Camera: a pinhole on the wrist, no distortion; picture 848 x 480 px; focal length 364.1 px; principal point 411.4 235.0 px. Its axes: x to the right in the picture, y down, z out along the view. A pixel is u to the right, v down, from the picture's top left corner.
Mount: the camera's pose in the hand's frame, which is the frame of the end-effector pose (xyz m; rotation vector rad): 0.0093 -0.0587 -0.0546 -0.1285 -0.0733 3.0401
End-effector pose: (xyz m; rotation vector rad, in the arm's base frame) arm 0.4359 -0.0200 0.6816 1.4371 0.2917 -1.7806
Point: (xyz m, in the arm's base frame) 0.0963 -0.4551 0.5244
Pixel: 136 151
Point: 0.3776 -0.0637 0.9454
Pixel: 771 49
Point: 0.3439 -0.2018 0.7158
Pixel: 334 22
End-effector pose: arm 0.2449 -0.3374 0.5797 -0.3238 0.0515 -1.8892
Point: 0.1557 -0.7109 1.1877
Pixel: 45 193
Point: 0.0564 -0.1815 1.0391
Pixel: 368 411
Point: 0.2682 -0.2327 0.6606
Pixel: 614 172
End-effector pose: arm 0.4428 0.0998 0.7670 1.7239 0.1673 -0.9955
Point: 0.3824 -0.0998 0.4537
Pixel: 32 353
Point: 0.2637 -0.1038 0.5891
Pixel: 295 305
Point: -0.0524 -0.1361 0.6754
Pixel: 490 353
